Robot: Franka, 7 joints.
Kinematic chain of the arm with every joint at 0, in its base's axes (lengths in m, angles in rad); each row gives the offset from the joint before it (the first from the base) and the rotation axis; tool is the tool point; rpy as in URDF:
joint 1: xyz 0 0 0.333 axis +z
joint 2: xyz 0 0 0 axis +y
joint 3: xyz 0 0 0.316 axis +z
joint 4: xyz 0.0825 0 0 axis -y
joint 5: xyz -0.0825 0 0.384 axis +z
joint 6: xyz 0 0 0 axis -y
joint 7: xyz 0.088 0 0 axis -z
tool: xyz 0 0 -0.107 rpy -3.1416 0 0
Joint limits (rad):
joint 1: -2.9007..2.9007
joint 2: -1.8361..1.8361
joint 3: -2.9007..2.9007
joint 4: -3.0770..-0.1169
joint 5: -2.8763..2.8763
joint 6: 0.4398..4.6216
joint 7: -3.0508..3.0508
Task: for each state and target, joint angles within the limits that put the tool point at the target. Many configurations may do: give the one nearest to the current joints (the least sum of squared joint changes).
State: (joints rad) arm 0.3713 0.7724 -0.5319 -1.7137 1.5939 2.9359 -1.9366
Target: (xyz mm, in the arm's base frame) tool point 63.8 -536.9 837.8
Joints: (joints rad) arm -0.1844 -0.0295 -1.0630 -1.3567 1.5640 3.2307 -1.9366
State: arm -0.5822 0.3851 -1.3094 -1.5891 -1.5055 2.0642 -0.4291
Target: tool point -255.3 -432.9 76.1
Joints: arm -1.0365 1.0730 -0.8521 -2.1671 -1.4755 2.2138 -0.4291
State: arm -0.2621 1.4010 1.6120 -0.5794 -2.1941 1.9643 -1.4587
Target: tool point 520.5 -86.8 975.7
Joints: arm -0.3437 0.6053 1.6840 -0.2820 -2.2299 1.7421 -1.4587
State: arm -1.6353 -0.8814 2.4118 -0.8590 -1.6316 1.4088 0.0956
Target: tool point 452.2 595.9 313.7
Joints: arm -1.7101 -1.1388 2.5092 -1.1163 -1.5506 1.3677 0.0956
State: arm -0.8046 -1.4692 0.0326 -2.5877 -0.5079 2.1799 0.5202
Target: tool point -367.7 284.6 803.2
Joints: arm -1.1456 -1.8361 -0.3406 -1.7563 -0.5472 2.2081 0.5202
